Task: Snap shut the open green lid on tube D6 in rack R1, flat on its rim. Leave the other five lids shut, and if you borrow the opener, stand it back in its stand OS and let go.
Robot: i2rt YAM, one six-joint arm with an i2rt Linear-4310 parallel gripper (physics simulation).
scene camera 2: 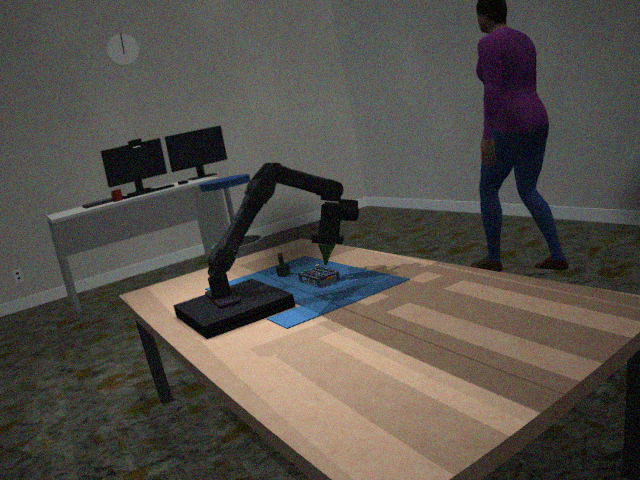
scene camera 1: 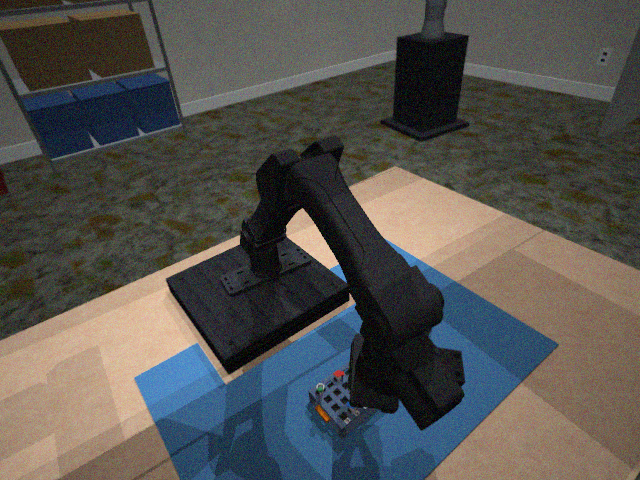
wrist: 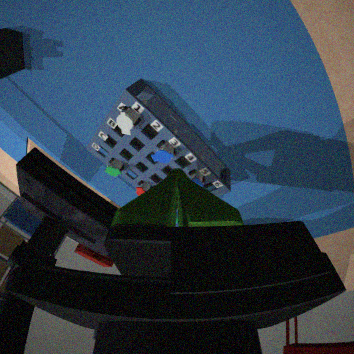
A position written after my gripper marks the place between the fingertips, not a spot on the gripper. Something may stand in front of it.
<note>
My gripper (scene camera 1: 363, 394) is shut and holds nothing. I also see a blue mat (scene camera 1: 263, 417).
My gripper shows as well in scene camera 2 (scene camera 2: 325, 264) and in the wrist view (wrist: 176, 174). The blue mat shows as well in scene camera 2 (scene camera 2: 355, 283) and in the wrist view (wrist: 253, 87).
</note>
